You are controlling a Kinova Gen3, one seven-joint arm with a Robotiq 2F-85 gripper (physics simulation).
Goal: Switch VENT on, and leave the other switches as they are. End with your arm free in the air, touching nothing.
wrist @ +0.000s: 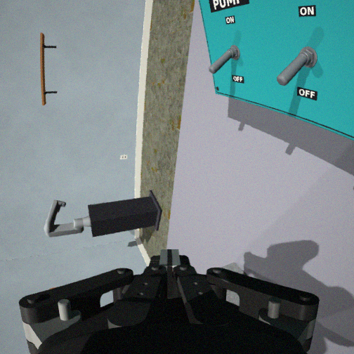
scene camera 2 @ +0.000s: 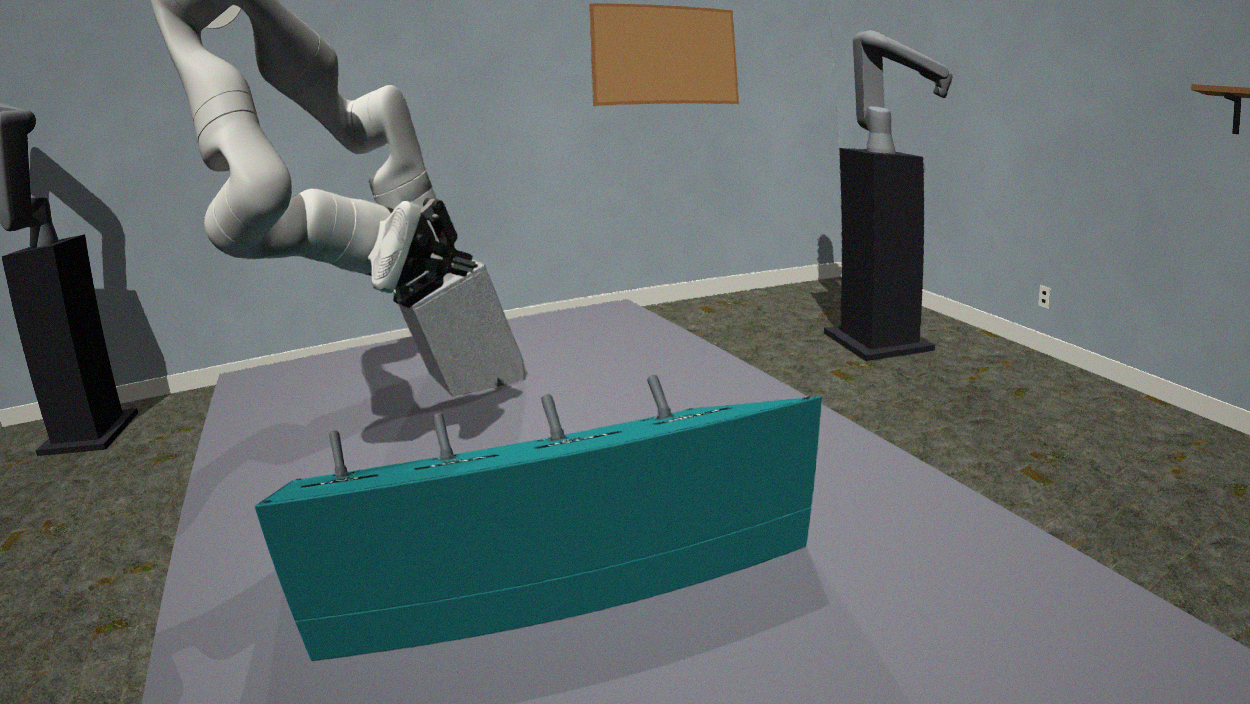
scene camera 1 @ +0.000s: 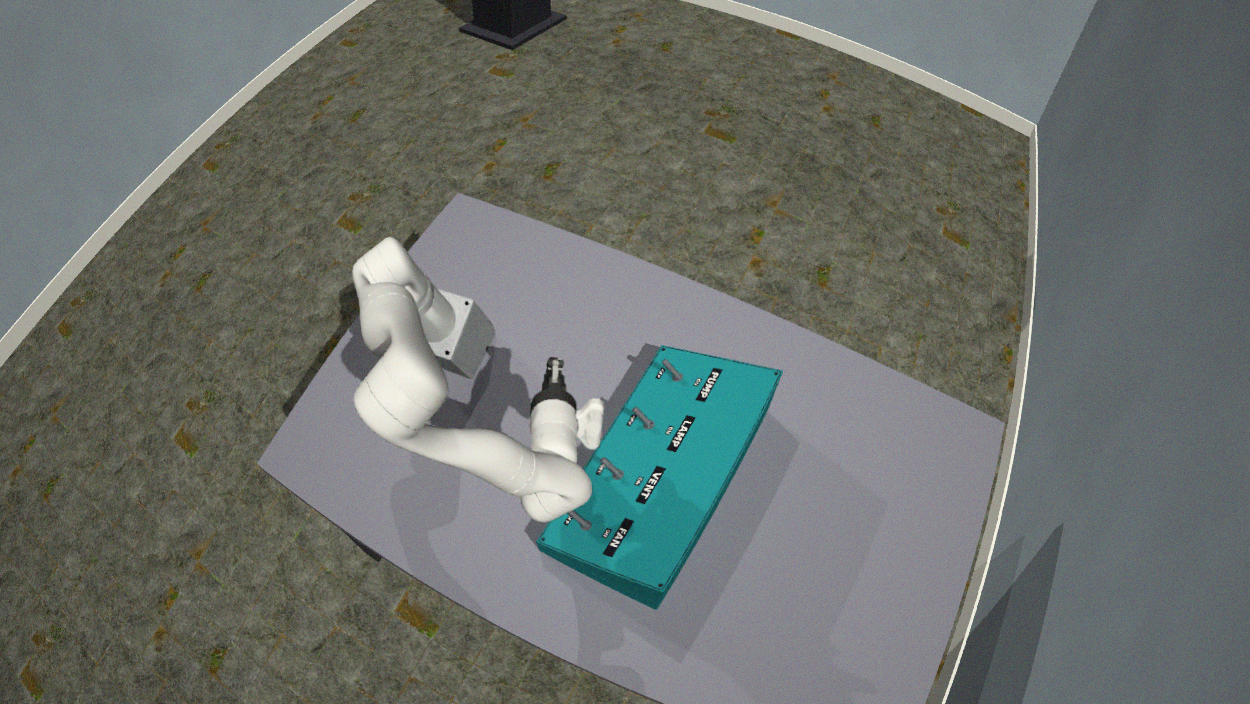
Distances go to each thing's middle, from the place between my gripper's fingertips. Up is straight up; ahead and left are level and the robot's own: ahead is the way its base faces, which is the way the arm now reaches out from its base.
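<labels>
For the teal switch panel [scene camera 2: 462,545], my hand is 160 mm above it, 20 mm to the right of it and still 240 mm short of it.
</labels>
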